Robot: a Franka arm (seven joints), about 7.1 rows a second.
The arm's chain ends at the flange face. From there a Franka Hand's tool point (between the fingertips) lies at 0.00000 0.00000 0.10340 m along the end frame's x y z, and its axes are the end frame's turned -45 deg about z.
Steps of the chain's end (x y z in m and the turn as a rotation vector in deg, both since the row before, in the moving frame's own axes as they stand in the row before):
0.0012 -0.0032 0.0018 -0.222 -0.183 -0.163
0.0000 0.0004 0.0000 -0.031 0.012 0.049
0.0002 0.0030 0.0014 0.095 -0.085 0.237
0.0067 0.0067 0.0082 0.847 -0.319 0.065
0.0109 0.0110 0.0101 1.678 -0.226 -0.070
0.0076 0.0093 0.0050 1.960 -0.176 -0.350
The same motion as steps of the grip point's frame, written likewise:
0.0026 -0.0014 0.0018 -0.028 -0.286 -0.163
-0.0003 0.0003 0.0000 -0.030 -0.013 0.049
-0.0020 0.0020 0.0014 0.127 0.007 0.237
0.0007 0.0080 0.0082 0.824 0.373 0.065
0.0018 0.0131 0.0101 1.346 1.027 -0.070
0.0011 0.0092 0.0049 1.510 1.261 -0.350

